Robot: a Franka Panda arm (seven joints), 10 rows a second.
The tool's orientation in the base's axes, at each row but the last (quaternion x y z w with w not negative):
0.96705 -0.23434 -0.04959 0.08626
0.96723 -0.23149 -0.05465 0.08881
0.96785 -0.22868 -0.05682 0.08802
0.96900 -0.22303 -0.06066 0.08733
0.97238 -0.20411 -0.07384 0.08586
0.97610 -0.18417 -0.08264 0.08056
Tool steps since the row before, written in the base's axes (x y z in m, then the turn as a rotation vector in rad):
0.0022 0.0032 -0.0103 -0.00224 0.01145 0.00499
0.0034 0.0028 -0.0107 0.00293 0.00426 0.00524
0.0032 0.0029 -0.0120 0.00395 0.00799 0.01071
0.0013 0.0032 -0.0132 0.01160 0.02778 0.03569
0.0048 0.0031 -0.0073 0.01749 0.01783 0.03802
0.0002 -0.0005 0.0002 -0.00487 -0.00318 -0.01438
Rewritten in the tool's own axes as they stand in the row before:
0.0010 -0.0057 0.0093 -0.00755 -0.00808 -0.00623
0.0024 -0.0061 0.0096 0.00031 -0.00399 -0.00618
0.0024 -0.0063 0.0108 -0.00085 -0.00664 -0.01222
0.0008 -0.0060 0.0122 -0.00475 -0.02248 -0.04065
0.0039 -0.0061 0.0058 0.00441 -0.01531 -0.04261
0.0003 0.0004 -0.0002 -0.00139 0.00191 0.01533

